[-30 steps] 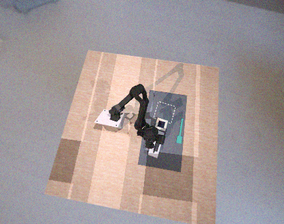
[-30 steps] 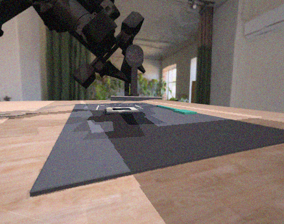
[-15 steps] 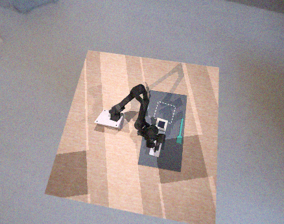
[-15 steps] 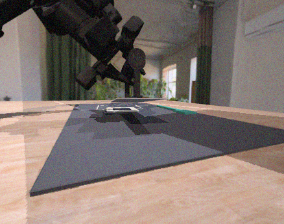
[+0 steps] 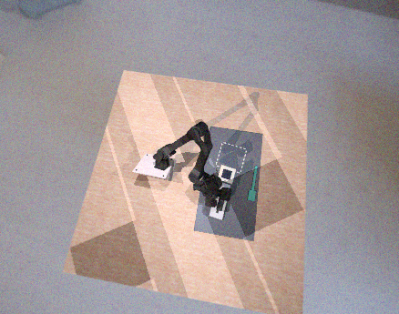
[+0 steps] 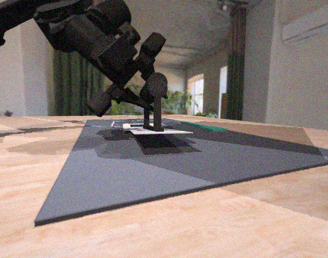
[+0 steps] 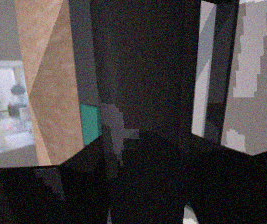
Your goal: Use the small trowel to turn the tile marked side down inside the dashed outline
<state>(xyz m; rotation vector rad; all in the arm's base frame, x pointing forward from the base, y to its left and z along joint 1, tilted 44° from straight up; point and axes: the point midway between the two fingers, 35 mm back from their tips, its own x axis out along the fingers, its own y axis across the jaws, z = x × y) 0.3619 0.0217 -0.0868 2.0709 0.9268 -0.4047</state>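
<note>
The grey mat is 11 cm to the left of my gripper tip and 8 cm below it. The rest, counted from my gripper tip: teal trowel: 14 cm ahead, 11 cm to the left, 6 cm below; square tile: 3 cm behind, 13 cm to the left, 6 cm below.
</note>
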